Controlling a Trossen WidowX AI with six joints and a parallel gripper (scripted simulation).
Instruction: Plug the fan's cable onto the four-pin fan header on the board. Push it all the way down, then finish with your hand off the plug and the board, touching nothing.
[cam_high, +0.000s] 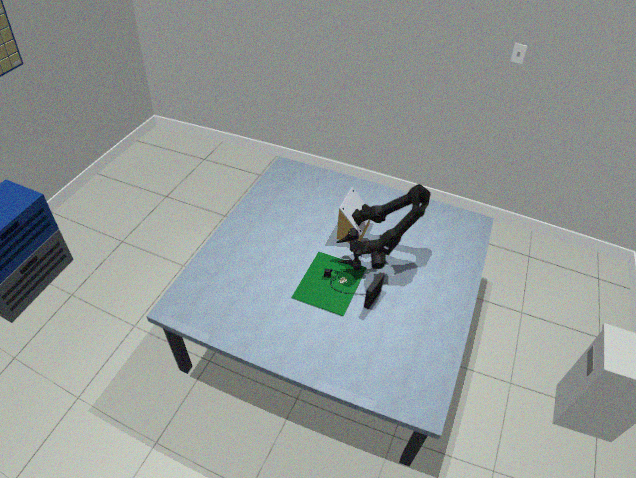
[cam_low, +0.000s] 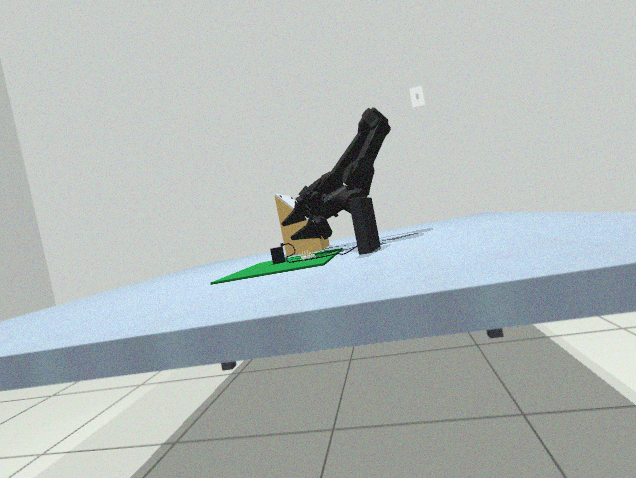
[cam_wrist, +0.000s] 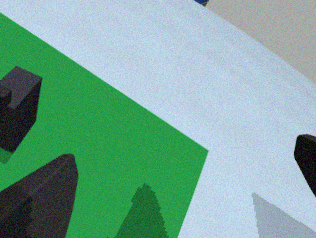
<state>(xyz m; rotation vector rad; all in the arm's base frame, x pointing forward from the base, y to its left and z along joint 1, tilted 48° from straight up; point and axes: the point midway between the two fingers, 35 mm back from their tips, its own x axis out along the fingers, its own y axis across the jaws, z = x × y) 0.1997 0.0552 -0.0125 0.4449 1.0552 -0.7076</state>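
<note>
Now: gripper tip 90 mm short of the black fan plug and 50 mm above it. The rest, counted from my gripper tip: black fan: 120 mm ahead, 220 mm to the left, 20 mm below; green board: 120 mm ahead, 30 mm to the left, 90 mm below; white four-pin header: 90 mm ahead, 80 mm to the left, 80 mm below.
</note>
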